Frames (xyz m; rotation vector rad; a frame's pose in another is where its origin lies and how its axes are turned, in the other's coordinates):
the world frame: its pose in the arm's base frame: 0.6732 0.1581 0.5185 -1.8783 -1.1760 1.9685
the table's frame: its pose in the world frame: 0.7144 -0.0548 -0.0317 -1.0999 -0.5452 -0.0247
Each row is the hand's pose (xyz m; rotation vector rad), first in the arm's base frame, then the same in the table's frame.
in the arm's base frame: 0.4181 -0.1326 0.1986 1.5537 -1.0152 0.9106
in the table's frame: -0.2556 -0.3531 0.6867 0.0839 0.1025 -3.0321
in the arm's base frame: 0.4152 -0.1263 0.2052 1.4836 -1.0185 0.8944
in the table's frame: -0.2588 -0.3572 0.6787 0.1217 0.1977 -3.0202
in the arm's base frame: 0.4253 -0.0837 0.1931 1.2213 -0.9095 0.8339
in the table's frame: -0.2446 -0.3344 0.6420 0.3715 0.5506 -3.0142
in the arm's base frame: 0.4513 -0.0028 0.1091 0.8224 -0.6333 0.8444
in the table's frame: -0.1680 -0.2595 0.5891 -0.9234 -0.9457 2.8028
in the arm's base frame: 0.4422 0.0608 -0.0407 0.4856 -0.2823 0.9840
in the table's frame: -0.0216 -0.1914 0.5669 -1.5303 -1.0221 2.4036
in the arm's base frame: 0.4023 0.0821 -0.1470 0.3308 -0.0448 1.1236
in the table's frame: 0.0930 -0.1774 0.5709 -1.8843 -0.9098 2.1488
